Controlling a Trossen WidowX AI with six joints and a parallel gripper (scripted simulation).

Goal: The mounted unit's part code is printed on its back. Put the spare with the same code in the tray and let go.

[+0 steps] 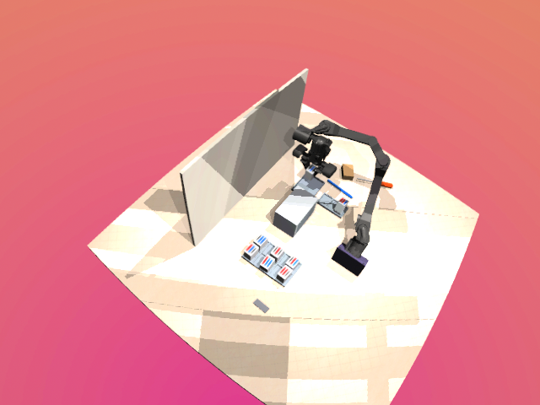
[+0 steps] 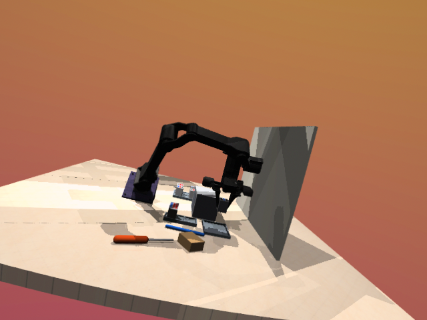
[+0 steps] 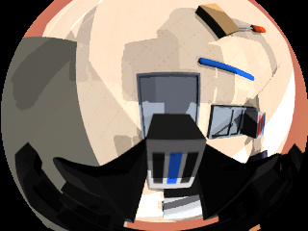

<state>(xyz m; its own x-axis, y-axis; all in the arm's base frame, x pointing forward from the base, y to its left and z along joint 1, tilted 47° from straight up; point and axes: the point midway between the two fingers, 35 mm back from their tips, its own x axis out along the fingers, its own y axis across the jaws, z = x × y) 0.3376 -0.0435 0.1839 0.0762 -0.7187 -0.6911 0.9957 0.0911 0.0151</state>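
My gripper tip is 8 cm above the flat grey tray. Round my gripper tip: grey rack 14 cm behind, 1 cm to the left, 8 cm below; mounted unit 6 cm behind, 18 cm to the left, 4 cm below; blue pen 11 cm behind, 9 cm to the right, 8 cm below.
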